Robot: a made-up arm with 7 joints.
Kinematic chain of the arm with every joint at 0, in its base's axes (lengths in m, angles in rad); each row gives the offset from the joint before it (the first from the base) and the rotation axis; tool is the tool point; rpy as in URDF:
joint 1: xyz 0 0 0.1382 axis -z
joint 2: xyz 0 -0.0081 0.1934 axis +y
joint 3: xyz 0 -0.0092 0.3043 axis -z
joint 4: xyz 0 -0.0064 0.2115 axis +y
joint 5: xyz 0 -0.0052 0.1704 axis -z
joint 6: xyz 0 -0.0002 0.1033 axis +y
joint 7: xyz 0 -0.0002 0.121 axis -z
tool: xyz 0 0 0 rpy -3.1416 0 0
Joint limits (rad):
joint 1: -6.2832..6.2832
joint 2: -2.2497..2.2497
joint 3: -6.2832..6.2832
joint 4: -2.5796..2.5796
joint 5: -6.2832..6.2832
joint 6: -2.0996..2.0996
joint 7: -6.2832..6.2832
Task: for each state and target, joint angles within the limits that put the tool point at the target. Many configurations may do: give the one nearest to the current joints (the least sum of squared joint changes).
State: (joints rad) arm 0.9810 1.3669 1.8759 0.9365 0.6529 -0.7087 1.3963
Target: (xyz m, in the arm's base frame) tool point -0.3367 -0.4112 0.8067
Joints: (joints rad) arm 1.5049 0.9078 2.0237 1.4836 0.6929 -0.5635 1.3963
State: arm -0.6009 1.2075 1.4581 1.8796 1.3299 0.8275 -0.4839
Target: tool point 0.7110 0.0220 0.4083
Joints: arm -0.6041 1.4341 1.3200 1.3081 1.4416 0.6701 -0.4839
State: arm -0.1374 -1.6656 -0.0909 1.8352 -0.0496 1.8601 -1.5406
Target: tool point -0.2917 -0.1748 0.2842
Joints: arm -0.4183 -2.1402 0.0518 2.0773 0.0412 1.9847 -1.5406
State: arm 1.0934 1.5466 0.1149 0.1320 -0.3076 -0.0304 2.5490
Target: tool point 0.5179 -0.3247 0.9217
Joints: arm 0.6201 1.1032 0.2945 -0.6283 -0.2662 -0.2988 2.5490
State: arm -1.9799 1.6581 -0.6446 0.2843 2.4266 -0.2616 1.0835
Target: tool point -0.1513 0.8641 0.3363
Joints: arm -1.6293 1.4125 -0.6306 0.3884 2.4335 -0.3661 1.0835
